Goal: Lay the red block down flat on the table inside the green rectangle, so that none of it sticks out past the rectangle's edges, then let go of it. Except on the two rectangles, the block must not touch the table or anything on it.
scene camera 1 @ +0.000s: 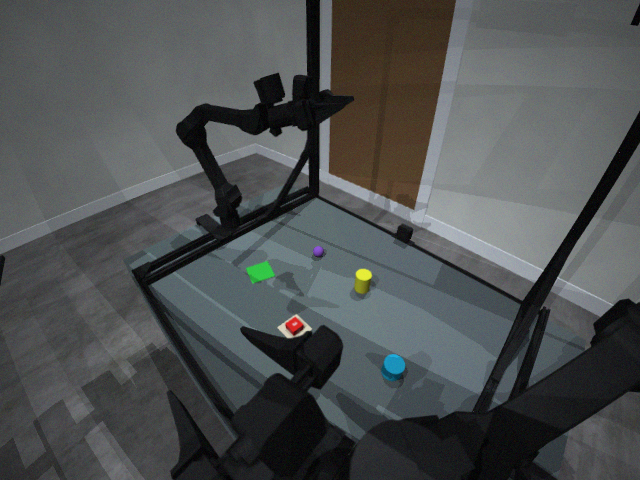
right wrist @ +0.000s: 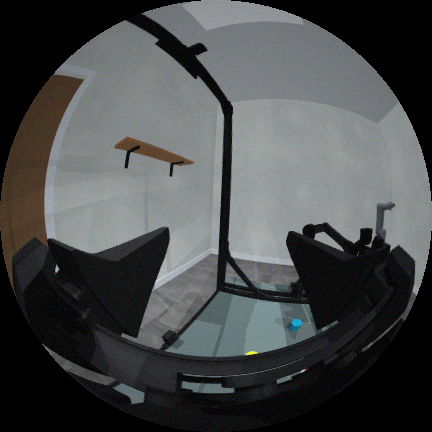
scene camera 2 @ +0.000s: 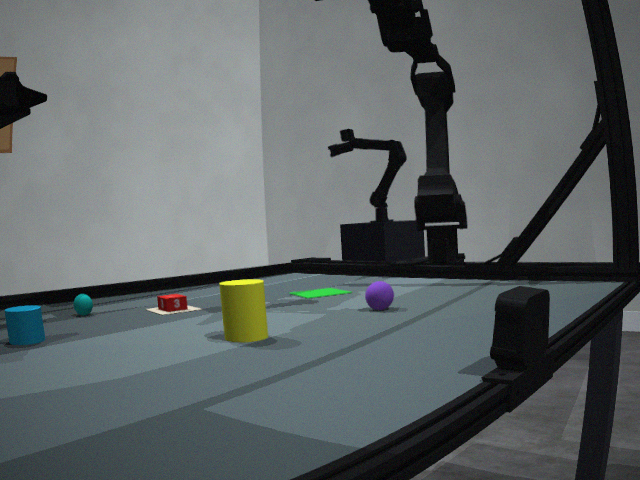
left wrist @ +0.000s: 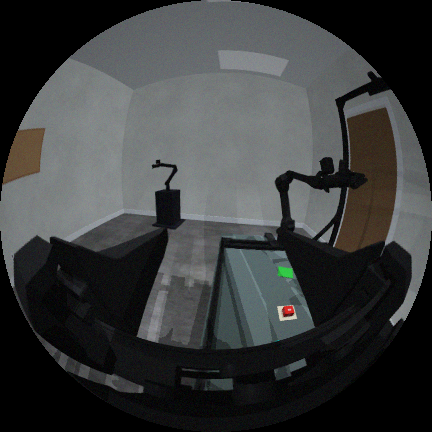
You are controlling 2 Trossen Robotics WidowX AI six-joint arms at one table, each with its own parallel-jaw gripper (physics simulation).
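Pixels of known places: left gripper, fingertip midpoint: (scene camera 1: 207, 359) (scene camera 2: 38, 105) (left wrist: 227, 235); right gripper, fingertip midpoint: (scene camera 1: 349, 101) (right wrist: 230, 235) (left wrist: 365, 177); left arm's base, link origin: (right wrist: 295, 294); right arm's base, link origin: (scene camera 1: 230, 225) (scene camera 2: 443, 263) (left wrist: 280, 242).
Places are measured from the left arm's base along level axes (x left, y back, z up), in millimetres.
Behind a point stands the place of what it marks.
Observation:
The red block (scene camera 1: 294, 324) @[x -2, y -479, z 0 mm] (scene camera 2: 172, 302) @[x -17, y -471, z -6 mm] (left wrist: 288, 310) @[x 0, y -475, z 0 mm] lies flat on the cream rectangle (scene camera 1: 284, 331) @[x 20, y -494, z -18 mm] (scene camera 2: 193, 308) @[x -24, y -502, z -18 mm] (left wrist: 281, 316). The green rectangle (scene camera 1: 260, 272) @[x -87, y -690, z -18 mm] (scene camera 2: 320, 292) @[x -89, y -694, z -18 mm] (left wrist: 285, 272) @[x -88, y -687, z -18 mm] lies bare on the table, apart from the block. My left gripper (scene camera 1: 208, 365) @[x 237, y -362, z 321 mm] (left wrist: 227, 235) @[x 237, y -362, z 321 mm] is open and empty. It is raised, and in scene camera 1 it appears in front of and to the left of the block. My right gripper (scene camera 1: 352, 98) @[x -301, y -546, z 447 mm] (right wrist: 230, 235) @[x -301, y -546, z 447 mm] is open and empty, high above the table's far side. The right gripper's fingers do not show in scene camera 2.
A yellow cylinder (scene camera 1: 362, 281) @[x -200, y -409, z 31 mm] (scene camera 2: 244, 311) @[x -236, y -403, z 11 mm] (right wrist: 251, 354), a blue cylinder (scene camera 1: 393, 366) @[x -38, y -232, z 17 mm] (scene camera 2: 24, 325) @[x -66, y -226, z 2 mm] (right wrist: 296, 325) @[x -47, y -253, z 16 mm], a purple ball (scene camera 1: 318, 251) @[x -246, y -592, z 8 mm] (scene camera 2: 379, 296) @[x -265, y -586, z -1 mm] and a teal ball (scene camera 2: 83, 304) @[x 57, y -362, z -2 mm] stand apart on the table. Black frame posts (scene camera 1: 313, 103) rise at its edges.

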